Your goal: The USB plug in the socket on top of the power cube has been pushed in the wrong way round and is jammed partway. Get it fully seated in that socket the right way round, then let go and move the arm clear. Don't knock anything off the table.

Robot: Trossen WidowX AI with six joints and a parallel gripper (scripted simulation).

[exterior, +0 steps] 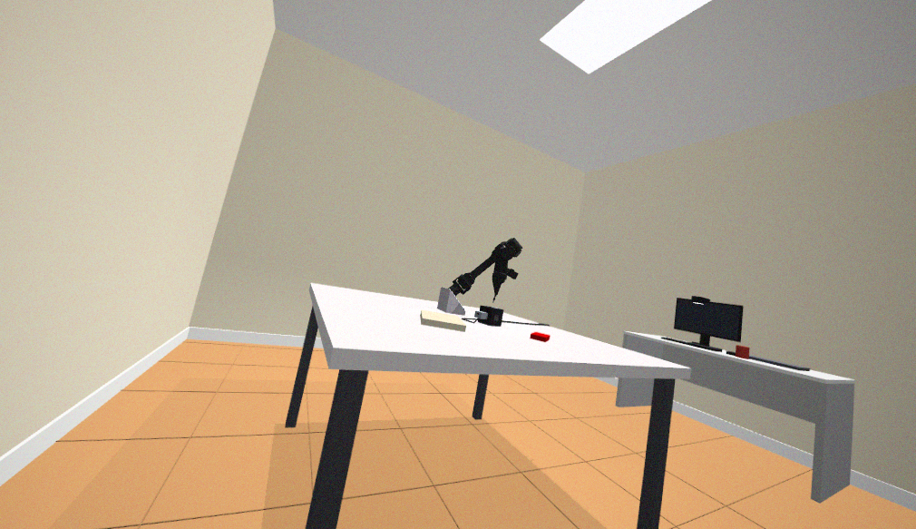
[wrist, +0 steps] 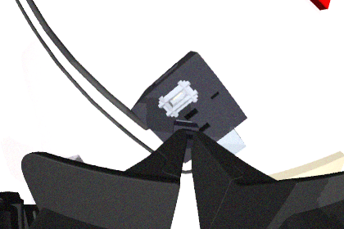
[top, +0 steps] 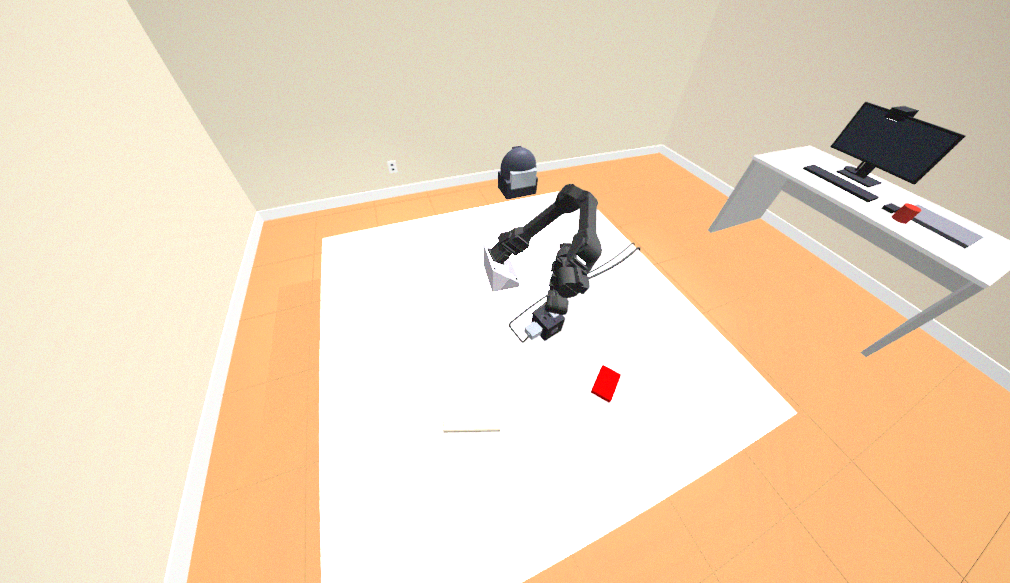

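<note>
Right now the white socket frame is 7 cm below my gripper tip and 1 cm to the left of it. From my gripper tip the other things lie so: flat tan board (31 cm to the right, 12 cm below, 12 cm ahead); red block (25 cm ahead, 12 cm below, 6 cm to the left).
</note>
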